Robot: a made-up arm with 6 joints. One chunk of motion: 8 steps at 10 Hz.
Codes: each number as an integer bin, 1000 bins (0 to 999) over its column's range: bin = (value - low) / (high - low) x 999, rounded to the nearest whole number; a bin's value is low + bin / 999 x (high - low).
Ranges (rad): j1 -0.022..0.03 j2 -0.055..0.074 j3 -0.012..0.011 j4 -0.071..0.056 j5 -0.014..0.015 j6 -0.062..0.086
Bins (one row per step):
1: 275 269 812 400 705 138
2: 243 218 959 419 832 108
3: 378 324 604 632 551 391
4: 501 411 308 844 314 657
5: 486 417 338 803 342 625
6: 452 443 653 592 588 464
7: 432 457 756 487 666 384
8: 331 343 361 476 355 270
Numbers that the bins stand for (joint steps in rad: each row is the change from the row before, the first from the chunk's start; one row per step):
1: -0.00769 -0.02026 0.00669 -0.02015 0.00647 -0.04156
2: -0.00935 -0.02685 0.01008 -0.01773 0.01015 -0.04600
3: -0.00232 -0.01316 0.00191 0.00934 0.00199 -0.00407
4: 0.00408 -0.00193 -0.00491 0.03630 -0.00488 0.03533
5: 0.00330 -0.00115 -0.00422 0.03108 -0.00407 0.03059
6: 0.00153 0.00220 0.00303 0.00426 0.00307 0.00674
7: 0.00049 0.00401 0.00541 -0.00909 0.00533 -0.00511
8: -0.00477 -0.01071 -0.00369 -0.01049 -0.00369 -0.02200

